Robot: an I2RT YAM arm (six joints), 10 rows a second.
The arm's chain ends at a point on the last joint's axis. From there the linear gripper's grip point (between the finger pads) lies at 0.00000 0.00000 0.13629 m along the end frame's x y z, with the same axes.
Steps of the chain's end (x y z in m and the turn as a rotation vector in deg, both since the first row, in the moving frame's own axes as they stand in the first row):
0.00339 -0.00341 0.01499 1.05 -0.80 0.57
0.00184 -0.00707 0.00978 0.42 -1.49 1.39
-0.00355 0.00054 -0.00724 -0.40 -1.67 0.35
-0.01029 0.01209 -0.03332 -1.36 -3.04 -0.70
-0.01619 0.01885 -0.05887 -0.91 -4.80 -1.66
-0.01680 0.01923 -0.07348 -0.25 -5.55 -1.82
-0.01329 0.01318 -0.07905 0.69 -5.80 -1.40
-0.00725 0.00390 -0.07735 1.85 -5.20 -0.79
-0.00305 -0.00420 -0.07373 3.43 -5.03 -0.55
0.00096 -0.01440 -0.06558 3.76 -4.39 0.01
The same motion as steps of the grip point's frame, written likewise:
0.00150 -0.00592 0.01495 1.05 -0.80 0.57
-0.00169 -0.00811 0.00973 0.42 -1.49 1.39
-0.00752 0.00148 -0.00730 -0.40 -1.67 0.35
-0.01750 0.01537 -0.03355 -1.36 -3.04 -0.70
-0.02756 0.02118 -0.05937 -0.91 -4.80 -1.66
-0.02997 0.02003 -0.07412 -0.25 -5.55 -1.82
-0.02708 0.01171 -0.07976 0.69 -5.80 -1.40
-0.01963 -0.00041 -0.07798 1.85 -5.20 -0.79
-0.01503 -0.01229 -0.07450 3.43 -5.03 -0.55
-0.00946 -0.02333 -0.06627 3.76 -4.39 0.01

